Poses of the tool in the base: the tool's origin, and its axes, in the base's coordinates. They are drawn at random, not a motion.
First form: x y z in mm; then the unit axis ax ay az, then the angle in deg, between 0 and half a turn.
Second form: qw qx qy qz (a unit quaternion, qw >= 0); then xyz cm. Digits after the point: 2 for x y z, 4 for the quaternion.
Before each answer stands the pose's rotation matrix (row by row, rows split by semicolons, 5 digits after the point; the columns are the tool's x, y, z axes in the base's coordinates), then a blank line. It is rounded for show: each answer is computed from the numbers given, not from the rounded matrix.
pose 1, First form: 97.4 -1.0 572.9 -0.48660 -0.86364 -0.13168 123.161
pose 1, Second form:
-0.18069 0.76036 -0.62386; 0.53989 0.60688 0.58328; 0.82211 -0.23142 -0.52017

0.4759 -0.4280 -0.7596 -0.1158 9.74 -0.10 57.29
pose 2, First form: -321.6 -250.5 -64.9 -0.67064 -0.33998 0.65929 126.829
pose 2, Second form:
0.11992 -0.16304 -0.97930; 0.89239 -0.41456 0.17830; -0.43505 -0.89530 0.09578

0.4475 -0.5997 -0.3040 0.5896 -32.16 -25.05 -6.49
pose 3, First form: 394.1 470.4 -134.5 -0.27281 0.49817 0.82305 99.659
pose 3, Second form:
-0.08087 -0.97009 0.22890; 0.65267 0.12203 0.74775; -0.75331 0.20987 0.62328

0.6451 -0.2085 0.3807 0.6289 39.41 47.04 -13.45
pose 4, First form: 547.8 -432.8 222.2 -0.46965 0.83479 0.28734 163.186
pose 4, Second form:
-0.52554 -0.85047 -0.02265; -0.68423 0.40669 0.60533; -0.50560 0.33362 -0.79565

0.1462 -0.4646 0.8258 0.2843 54.78 -43.28 22.22
